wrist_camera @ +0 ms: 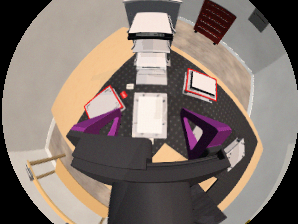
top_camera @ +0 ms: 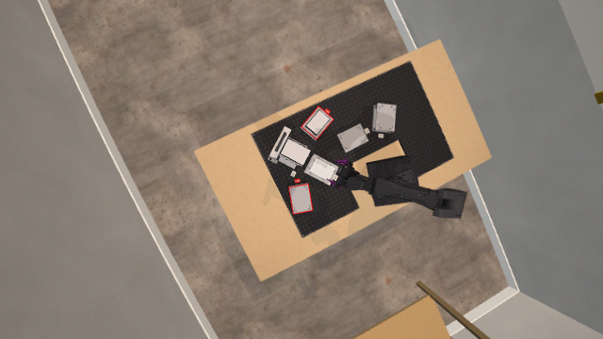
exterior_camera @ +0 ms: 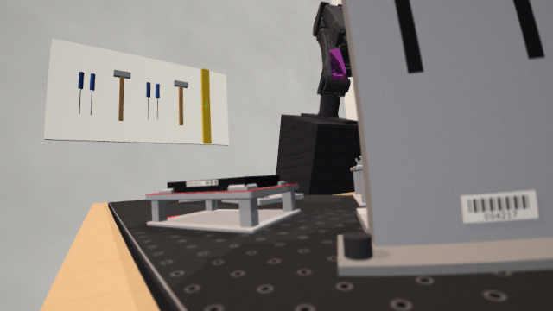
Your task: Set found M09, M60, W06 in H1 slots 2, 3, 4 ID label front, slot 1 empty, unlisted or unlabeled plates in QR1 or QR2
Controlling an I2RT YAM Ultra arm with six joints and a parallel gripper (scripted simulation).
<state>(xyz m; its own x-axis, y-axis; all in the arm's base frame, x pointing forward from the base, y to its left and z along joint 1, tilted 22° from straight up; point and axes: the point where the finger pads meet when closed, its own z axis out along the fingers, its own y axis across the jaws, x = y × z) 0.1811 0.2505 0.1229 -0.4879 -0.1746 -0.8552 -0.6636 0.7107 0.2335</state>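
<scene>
Now: the white well plate 1 cm ahead of my hand, 1 cm to the left of it and 17 cm below it. Also, from my hand: plate hotel H1 (21 cm ahead, 18 cm to the left, 8 cm below); red-rimmed nest (10 cm behind, 19 cm to the left, 20 cm below); black-sided plate (27 cm ahead, 7 cm to the right, 19 cm below).
</scene>
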